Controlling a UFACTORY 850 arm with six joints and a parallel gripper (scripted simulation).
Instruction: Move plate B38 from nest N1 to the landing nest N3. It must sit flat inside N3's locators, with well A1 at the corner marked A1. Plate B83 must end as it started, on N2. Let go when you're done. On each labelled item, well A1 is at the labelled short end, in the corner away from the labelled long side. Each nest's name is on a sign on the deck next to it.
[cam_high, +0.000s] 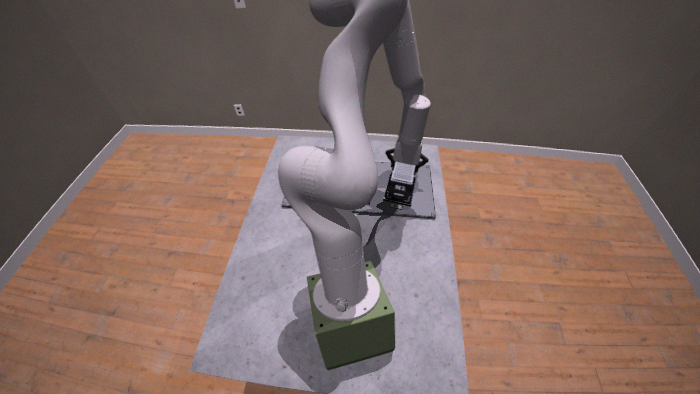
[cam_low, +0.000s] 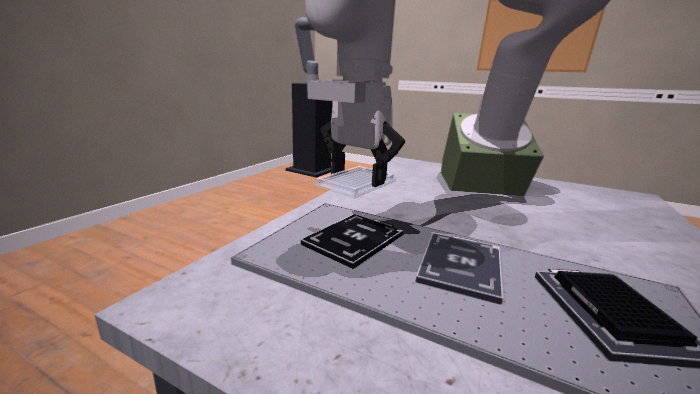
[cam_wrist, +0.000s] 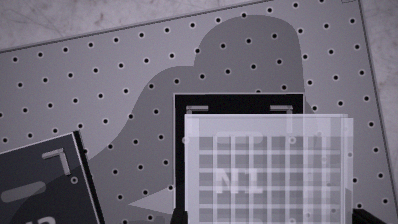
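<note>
Now: the nest N3 3 cm behind my hand, 19 cm to the left of it and 13 cm below it. Also, from my hand: clear well plate: 1 cm below; then black well plate: 2 cm behind, 39 cm to the left, 11 cm below; then nest N1: 13 cm below.
</note>
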